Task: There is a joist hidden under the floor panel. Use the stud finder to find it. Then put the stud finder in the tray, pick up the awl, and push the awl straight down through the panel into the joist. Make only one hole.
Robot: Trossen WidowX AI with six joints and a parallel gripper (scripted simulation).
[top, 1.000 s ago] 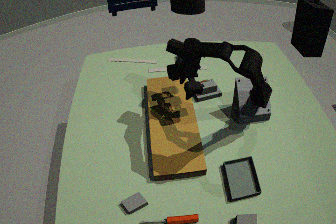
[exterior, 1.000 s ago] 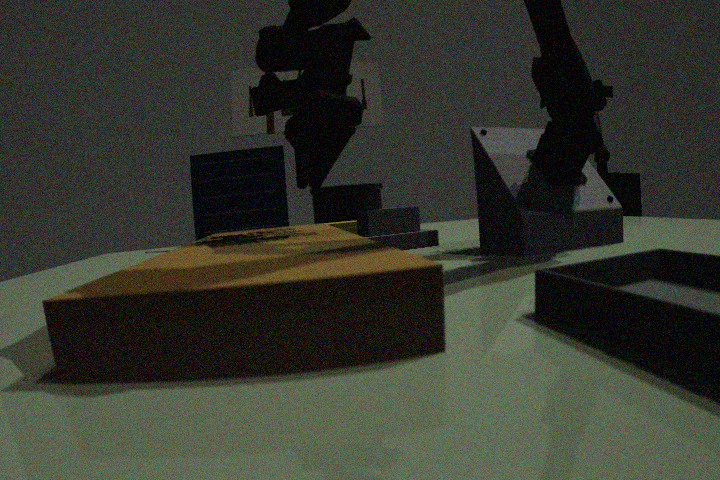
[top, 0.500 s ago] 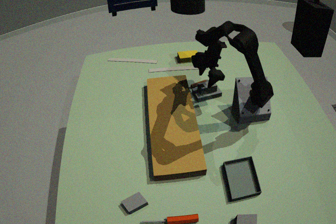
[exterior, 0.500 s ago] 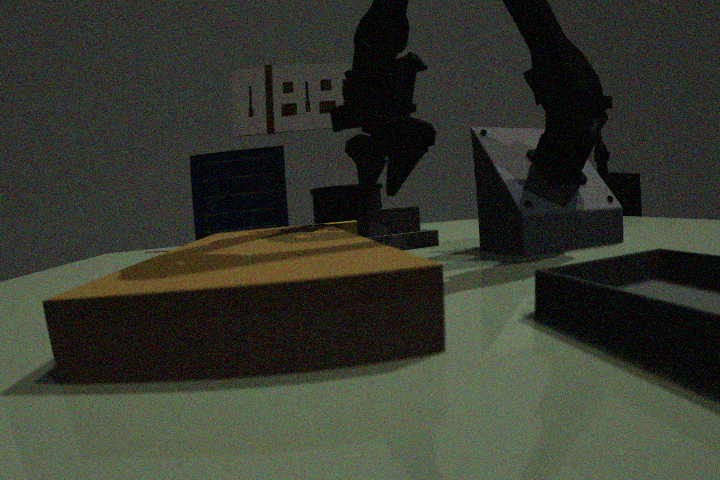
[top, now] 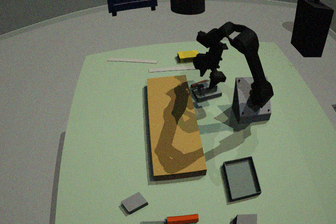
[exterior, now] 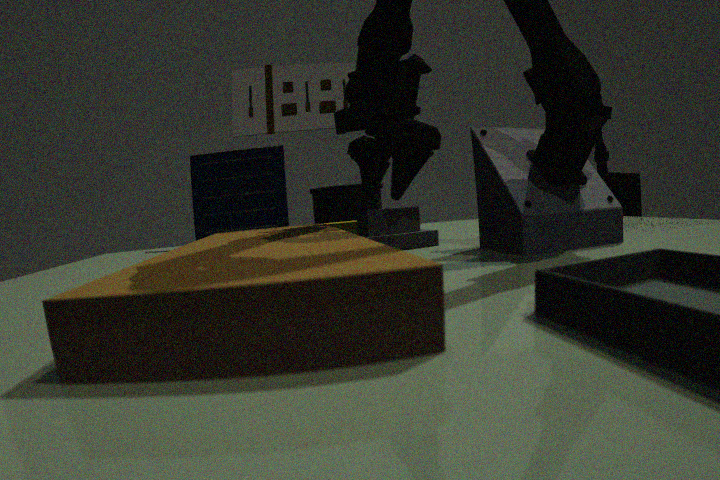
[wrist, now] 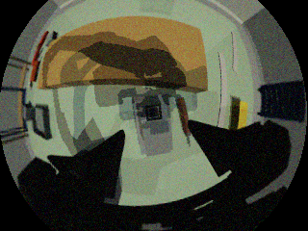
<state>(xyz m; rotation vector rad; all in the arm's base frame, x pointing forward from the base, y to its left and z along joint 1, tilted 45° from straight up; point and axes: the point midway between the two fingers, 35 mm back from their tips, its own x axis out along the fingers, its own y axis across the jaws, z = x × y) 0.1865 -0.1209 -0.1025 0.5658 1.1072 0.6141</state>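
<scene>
My gripper tip is now 3 cm above the stud finder. From my gripper tip the other things lie so: awl (8 cm to the right, 6 cm below, 2 cm behind); then yellow block (31 cm to the right, 5 cm below, 1 cm ahead); then grey tray (47 cm to the left, 6 cm below, 4 cm behind).
</scene>
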